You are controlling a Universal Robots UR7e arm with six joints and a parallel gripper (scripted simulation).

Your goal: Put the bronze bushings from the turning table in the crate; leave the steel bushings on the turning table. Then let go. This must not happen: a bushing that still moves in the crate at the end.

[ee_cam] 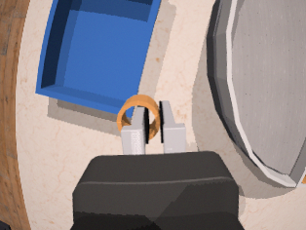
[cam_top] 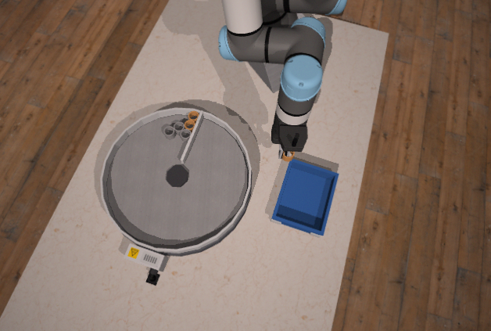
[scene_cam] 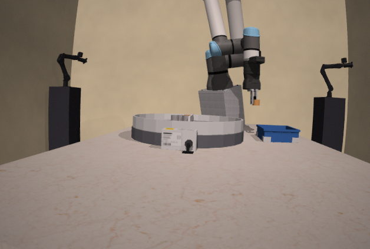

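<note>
The blue crate is 6 cm ahead of my hand, 9 cm to the left of it and 13 cm below it. Round my hand: grey turning table 11 cm ahead, 28 cm to the right, 10 cm below.
</note>
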